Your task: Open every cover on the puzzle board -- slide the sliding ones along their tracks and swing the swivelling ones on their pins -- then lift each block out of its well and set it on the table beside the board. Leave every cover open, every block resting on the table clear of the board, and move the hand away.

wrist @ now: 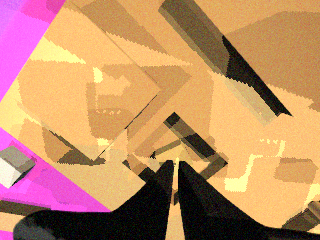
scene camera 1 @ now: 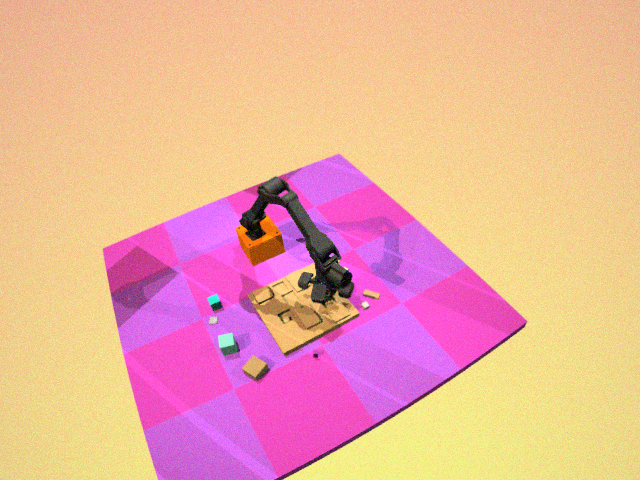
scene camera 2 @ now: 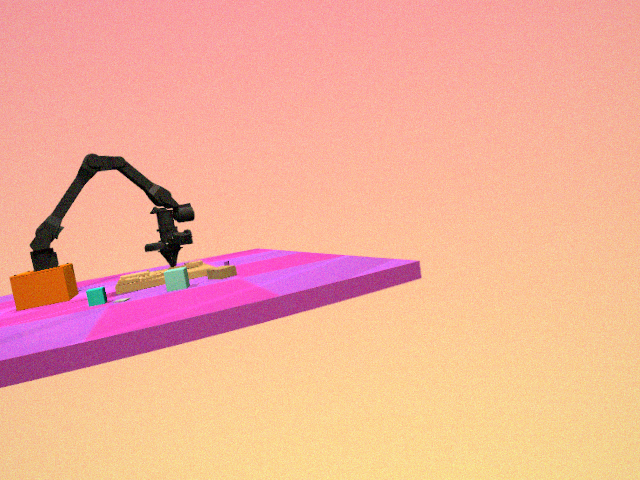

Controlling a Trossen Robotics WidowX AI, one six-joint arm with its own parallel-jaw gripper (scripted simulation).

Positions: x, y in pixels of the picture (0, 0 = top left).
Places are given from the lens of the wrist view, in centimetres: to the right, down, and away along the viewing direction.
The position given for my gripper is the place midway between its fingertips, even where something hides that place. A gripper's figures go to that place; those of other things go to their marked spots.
my gripper [wrist: 175, 166]: 1, 3, 10
tan puzzle board [wrist: 254, 155]: 6, 2, 10
